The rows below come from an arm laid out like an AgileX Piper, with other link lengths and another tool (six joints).
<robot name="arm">
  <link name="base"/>
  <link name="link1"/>
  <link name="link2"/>
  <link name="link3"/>
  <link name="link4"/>
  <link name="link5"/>
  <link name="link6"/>
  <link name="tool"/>
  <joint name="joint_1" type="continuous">
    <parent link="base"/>
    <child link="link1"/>
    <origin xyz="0 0 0.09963"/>
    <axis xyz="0 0 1"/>
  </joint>
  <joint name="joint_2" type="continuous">
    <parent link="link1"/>
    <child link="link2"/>
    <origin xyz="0 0 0"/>
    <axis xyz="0 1 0"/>
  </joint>
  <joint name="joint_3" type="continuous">
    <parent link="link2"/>
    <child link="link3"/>
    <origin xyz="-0.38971 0 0.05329"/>
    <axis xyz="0 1 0"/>
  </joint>
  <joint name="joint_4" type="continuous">
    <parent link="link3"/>
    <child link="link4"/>
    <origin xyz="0.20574 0 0.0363"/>
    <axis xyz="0.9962 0 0.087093"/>
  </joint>
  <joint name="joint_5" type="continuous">
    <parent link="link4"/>
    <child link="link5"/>
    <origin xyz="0 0 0"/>
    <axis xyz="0 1 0"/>
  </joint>
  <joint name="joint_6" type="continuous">
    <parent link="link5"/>
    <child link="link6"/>
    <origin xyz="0.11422 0 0.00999"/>
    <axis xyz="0.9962 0 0.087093"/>
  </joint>
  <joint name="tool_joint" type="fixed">
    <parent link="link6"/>
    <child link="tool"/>
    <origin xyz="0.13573 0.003 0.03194" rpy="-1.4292 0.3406 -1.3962"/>
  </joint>
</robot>
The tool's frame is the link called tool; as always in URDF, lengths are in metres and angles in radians. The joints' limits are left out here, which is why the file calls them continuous.
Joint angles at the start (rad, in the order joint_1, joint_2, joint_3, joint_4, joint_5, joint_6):
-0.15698 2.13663 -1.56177 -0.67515 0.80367 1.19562
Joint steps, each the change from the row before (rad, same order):
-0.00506 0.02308 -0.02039 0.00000 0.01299 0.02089
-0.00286 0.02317 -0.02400 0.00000 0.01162 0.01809
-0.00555 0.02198 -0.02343 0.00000 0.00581 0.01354
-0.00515 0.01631 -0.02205 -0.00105 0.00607 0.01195
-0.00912 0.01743 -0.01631 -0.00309 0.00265 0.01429
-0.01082 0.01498 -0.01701 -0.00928 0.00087 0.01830
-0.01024 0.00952 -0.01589 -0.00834 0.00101 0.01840
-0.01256 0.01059 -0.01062 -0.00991 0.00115 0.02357
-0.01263 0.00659 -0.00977 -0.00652 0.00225 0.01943
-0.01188 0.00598 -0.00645 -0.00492 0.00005 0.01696
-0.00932 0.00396 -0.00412 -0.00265 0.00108 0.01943
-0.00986 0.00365 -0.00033 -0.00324 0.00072 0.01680
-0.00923 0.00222 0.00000 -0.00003 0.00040 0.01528
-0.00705 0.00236 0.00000 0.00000 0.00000 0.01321
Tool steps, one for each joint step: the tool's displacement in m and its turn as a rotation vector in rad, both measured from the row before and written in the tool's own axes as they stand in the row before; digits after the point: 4 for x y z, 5 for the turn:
0.0021 -0.0003 0.0086 0.00260 0.01788 0.02370
-0.0002 -0.0001 0.0080 0.00365 0.01254 0.02053
-0.0006 -0.0012 0.0082 0.00399 0.00770 0.01842
-0.0010 -0.0025 0.0057 0.00636 0.00428 0.01747
0.0016 -0.0028 0.0076 0.00588 0.00842 0.01860
0.0012 -0.0056 0.0067 0.01219 0.00471 0.02052
0.0005 -0.0066 0.0043 0.01335 0.00101 0.02267
0.0033 -0.0064 0.0058 0.01321 0.00732 0.02566
0.0031 -0.0070 0.0042 0.01199 0.00611 0.02549
0.0032 -0.0058 0.0043 0.00915 0.00580 0.02247
0.0031 -0.0045 0.0031 0.00739 0.00584 0.02447
0.0042 -0.0042 0.0035 0.00636 0.00850 0.02025
0.0038 -0.0037 0.0028 0.00431 0.00736 0.02118
0.0030 -0.0026 0.0025 0.00327 0.00586 0.01742

